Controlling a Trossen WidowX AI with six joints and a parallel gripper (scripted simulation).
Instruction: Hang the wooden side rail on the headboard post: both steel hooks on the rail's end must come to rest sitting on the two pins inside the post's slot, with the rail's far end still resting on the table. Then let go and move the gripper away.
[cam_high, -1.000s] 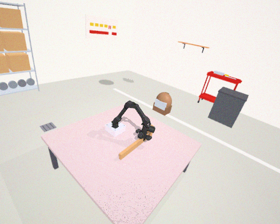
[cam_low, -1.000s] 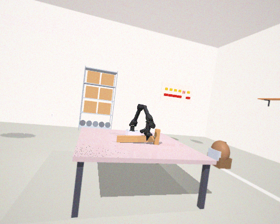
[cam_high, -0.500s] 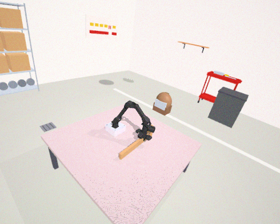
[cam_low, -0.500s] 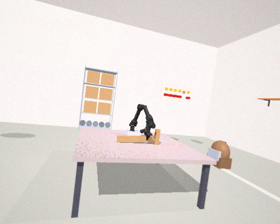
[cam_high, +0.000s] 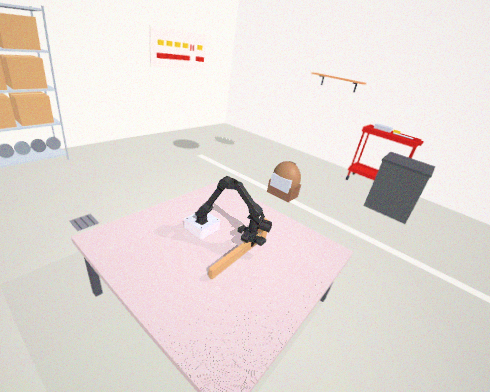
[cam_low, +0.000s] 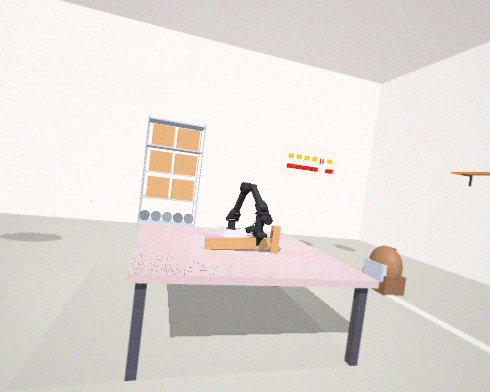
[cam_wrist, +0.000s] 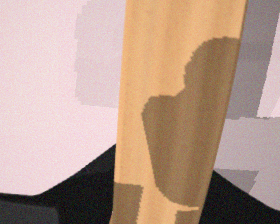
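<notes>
Now: the wooden headboard post 120 mm to the left of my gripper tip, 40 mm above it and 10 mm ahead of it.
</notes>
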